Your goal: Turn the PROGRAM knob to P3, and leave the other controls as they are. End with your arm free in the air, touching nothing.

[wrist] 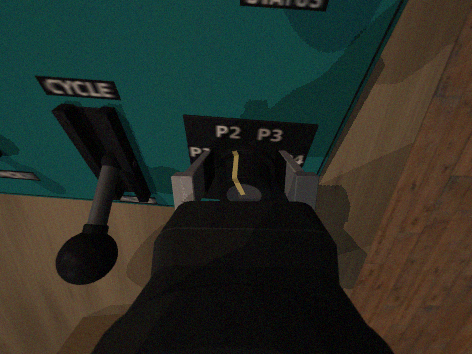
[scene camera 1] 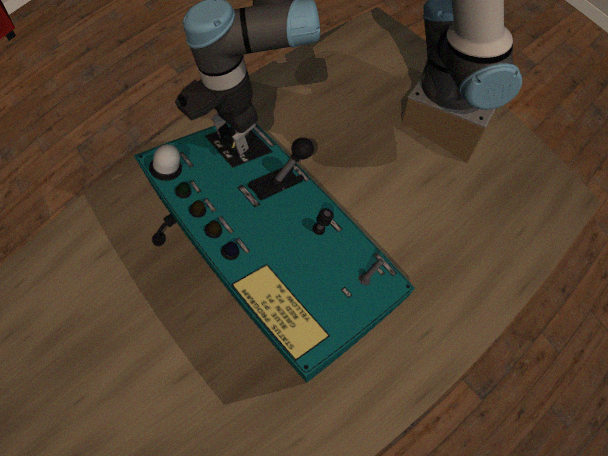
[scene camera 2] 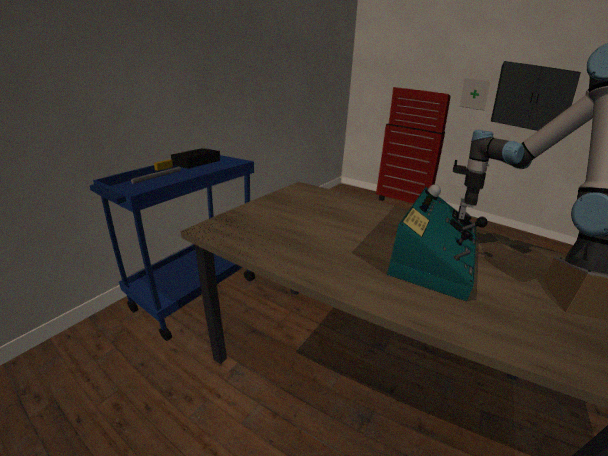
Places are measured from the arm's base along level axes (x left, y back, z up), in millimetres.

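Pixels of known places: gripper, fingertip midpoint: (wrist: 244, 163) (scene camera 1: 233, 142) (scene camera 2: 461, 216); arm's base, origin of the base link: (scene camera 1: 454, 86) (scene camera 2: 589, 266).
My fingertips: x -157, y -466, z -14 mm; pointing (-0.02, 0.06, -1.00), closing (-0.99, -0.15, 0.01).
Note:
For each thing: its middle in the pictures, then the offset to it from my fingertips. "spot": a spot on its surface instead.
- PROGRAM knob, surface spot: (wrist: 235, 167) spot: dx +7, dy +0, dz +12 mm
- teal console, body centre: (wrist: 37, 80) (scene camera 1: 270, 227) (scene camera 2: 442, 233) dx +182, dy -40, dz -23 mm
- white STATUS dome, surface spot: (scene camera 1: 166, 159) (scene camera 2: 434, 186) spot: dx +13, dy -134, dz +94 mm
- small black knob, body centre: (scene camera 1: 325, 217) dx +237, dy +39, dz +16 mm
- grey toggle lever, body centre: (scene camera 1: 373, 269) dx +356, dy +49, dz +4 mm
The PROGRAM knob (wrist: 235, 167) is dark with a yellow pointer line, which points toward P2 in the wrist view. Its black label plate (wrist: 200, 129) (scene camera 1: 260, 148) shows P2 and P3; P1 and P4 are partly covered by the fingers. My gripper (wrist: 244, 163) (scene camera 1: 231, 141) (scene camera 2: 463, 214) is open, with one finger on each side of the knob and nothing gripped. In the wrist view the gripper body hides the near side of the knob. Whether a finger touches the knob or plate cannot be told.
The teal console (scene camera 1: 285, 230) (scene camera 2: 425, 260) carries the ball-ended CYCLE lever (scene camera 1: 302, 148) (wrist: 87, 257) beside the knob plate. The white STATUS dome (scene camera 1: 166, 159) (scene camera 2: 434, 190), several round buttons, a small black knob (scene camera 1: 325, 216) and a grey toggle lever (scene camera 1: 371, 272) also stand on it.

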